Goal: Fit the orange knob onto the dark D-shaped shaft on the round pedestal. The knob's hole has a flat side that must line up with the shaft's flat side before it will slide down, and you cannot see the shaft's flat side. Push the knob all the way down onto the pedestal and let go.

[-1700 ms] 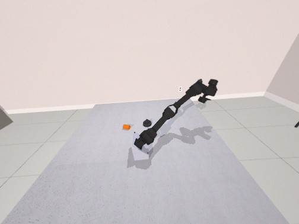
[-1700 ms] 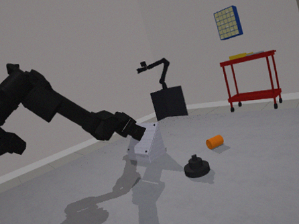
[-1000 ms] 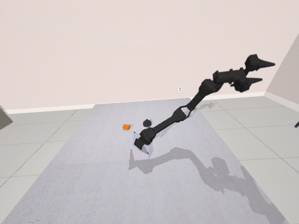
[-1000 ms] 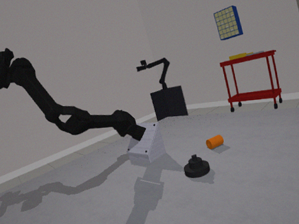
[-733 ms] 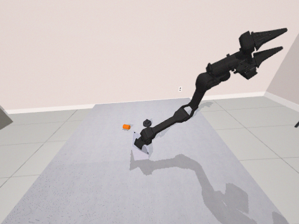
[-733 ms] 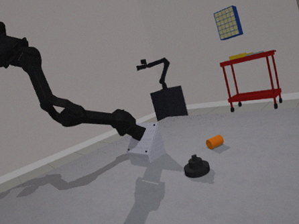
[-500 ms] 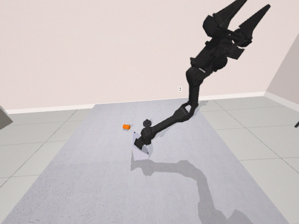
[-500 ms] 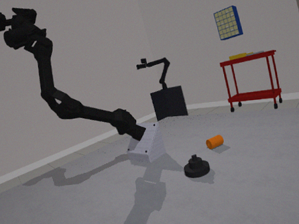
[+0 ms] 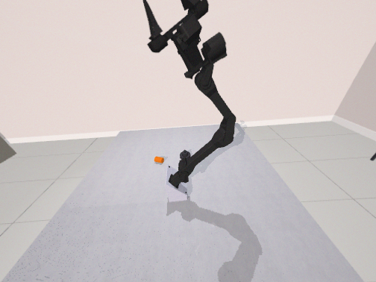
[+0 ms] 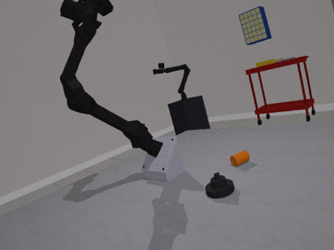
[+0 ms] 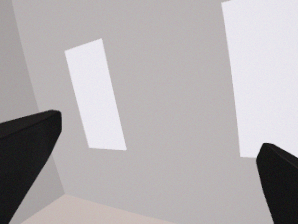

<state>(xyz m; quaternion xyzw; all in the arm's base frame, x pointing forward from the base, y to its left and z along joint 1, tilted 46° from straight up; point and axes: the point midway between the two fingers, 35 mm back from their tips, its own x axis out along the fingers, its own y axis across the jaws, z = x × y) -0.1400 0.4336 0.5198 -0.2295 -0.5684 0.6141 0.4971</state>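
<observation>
Now: the orange knob 30 cm ahead of my gripper tip, 23 cm to the left of it and 81 cm below it. The rest, counted from my gripper tip: dark round pedestal (37 cm ahead, 4 cm to the left, 80 cm below).
</observation>
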